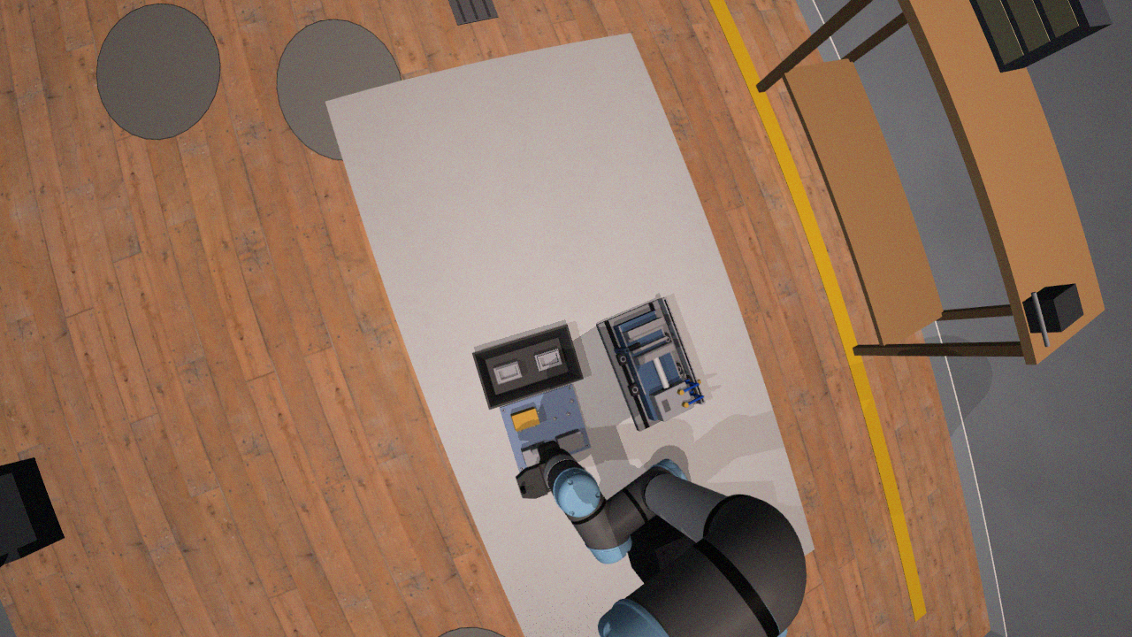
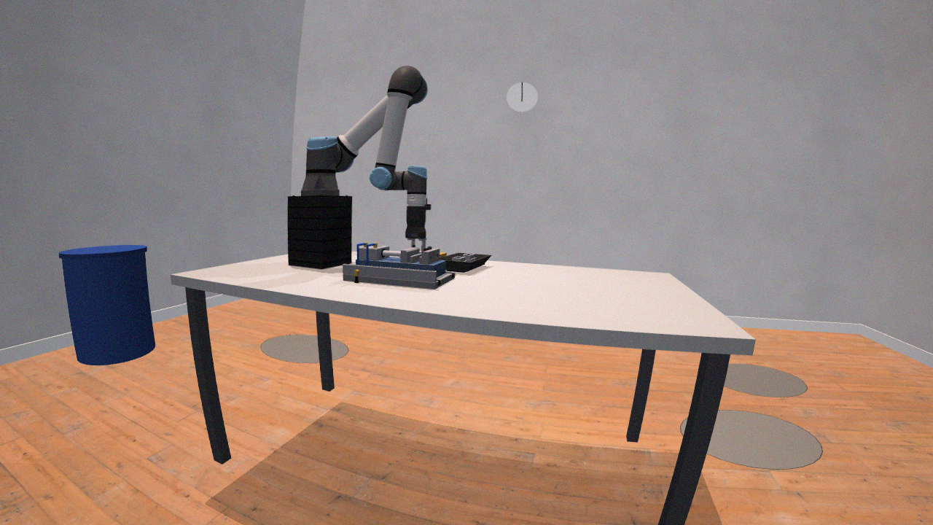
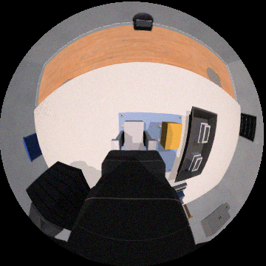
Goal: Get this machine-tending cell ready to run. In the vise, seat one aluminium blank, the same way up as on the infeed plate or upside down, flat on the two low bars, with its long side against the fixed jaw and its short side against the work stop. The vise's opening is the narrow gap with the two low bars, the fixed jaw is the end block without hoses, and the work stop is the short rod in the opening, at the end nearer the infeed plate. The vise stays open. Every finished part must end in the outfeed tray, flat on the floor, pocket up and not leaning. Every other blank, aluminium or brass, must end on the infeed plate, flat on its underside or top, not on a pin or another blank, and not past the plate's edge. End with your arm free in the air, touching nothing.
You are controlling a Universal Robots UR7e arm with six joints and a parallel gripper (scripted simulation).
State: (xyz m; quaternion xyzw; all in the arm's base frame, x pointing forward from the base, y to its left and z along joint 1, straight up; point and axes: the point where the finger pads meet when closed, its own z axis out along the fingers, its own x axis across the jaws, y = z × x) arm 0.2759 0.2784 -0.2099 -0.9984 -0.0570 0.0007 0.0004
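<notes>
The brass blank is 90 mm ahead of my hand, 10 mm to the left of it and 30 mm below it. From my hand the other things lie so: vise 160 mm ahead, 330 mm to the right, 10 mm below.
</notes>
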